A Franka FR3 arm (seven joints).
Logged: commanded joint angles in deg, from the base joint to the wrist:
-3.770, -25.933, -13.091, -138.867, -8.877, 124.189, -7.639
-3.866, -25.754, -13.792, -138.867, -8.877, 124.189, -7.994
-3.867, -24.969, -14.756, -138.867, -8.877, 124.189, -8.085
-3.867, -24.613, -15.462, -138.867, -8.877, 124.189, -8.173
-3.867, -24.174, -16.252, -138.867, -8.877, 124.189, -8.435
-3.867, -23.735, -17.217, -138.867, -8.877, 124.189, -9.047
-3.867, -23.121, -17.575, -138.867, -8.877, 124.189, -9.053
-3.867, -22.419, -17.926, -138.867, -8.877, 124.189, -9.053
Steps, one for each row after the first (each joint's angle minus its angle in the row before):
-0.096, 0.179, -0.701, 0.000, 0.000, 0.000, -0.355
-0.001, 0.785, -0.964, 0.000, 0.000, 0.000, -0.091
0.000, 0.356, -0.706, 0.000, 0.000, 0.000, -0.088
0.000, 0.439, -0.790, 0.000, 0.000, 0.000, -0.262
0.000, 0.439, -0.965, 0.000, 0.000, 0.000, -0.612
0.000, 0.614, -0.358, 0.000, 0.000, 0.000, -0.006
0.000, 0.702, -0.351, 0.000, 0.000, 0.000, 0.000

